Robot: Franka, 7 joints.
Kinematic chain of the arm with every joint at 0, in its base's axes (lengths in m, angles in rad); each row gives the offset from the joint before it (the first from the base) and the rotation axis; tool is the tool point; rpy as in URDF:
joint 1: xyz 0 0 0.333 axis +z
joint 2: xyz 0 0 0 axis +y
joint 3: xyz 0 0 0.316 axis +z
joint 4: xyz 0.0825 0 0 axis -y
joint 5: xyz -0.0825 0 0.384 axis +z
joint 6: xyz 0 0 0 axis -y
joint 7: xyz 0.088 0 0 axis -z
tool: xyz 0 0 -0.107 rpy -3.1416 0 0
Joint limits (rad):
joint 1: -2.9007..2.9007
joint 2: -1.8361..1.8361
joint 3: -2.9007..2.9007
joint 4: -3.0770..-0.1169
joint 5: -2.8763..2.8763
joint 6: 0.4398..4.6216
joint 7: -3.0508..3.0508
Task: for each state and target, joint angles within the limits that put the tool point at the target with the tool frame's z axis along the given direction. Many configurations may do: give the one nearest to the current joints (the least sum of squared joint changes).
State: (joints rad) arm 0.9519 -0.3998 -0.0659 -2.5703 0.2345 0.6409 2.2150
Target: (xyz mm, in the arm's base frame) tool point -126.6 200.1 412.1 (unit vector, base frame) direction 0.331 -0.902 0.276
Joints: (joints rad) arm 1.6553 -0.2131 0.3720 -2.4910 0.1692 0.4398 2.2150
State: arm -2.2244 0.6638 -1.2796 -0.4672 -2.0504 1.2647 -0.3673
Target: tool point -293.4 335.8 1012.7 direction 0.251 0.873 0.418
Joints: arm -2.4346 -0.2550 -1.0837 -1.0768 -2.0928 1.9968 -0.3673
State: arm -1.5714 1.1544 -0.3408 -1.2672 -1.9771 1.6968 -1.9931
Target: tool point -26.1 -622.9 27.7 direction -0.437 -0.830 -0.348
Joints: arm -1.4530 0.9566 -0.1537 -1.7200 -2.4930 2.3880 -1.9931
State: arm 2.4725 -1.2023 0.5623 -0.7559 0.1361 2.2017 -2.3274
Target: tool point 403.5 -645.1 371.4 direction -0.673 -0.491 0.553
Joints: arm 2.8750 -1.8361 1.2481 -1.1955 -0.1925 2.0428 -2.3274
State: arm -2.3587 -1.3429 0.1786 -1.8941 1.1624 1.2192 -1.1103
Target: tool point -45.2 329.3 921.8 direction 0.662 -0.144 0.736
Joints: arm -2.0407 -1.5014 -0.4378 -1.7830 1.8889 1.8976 -1.1103
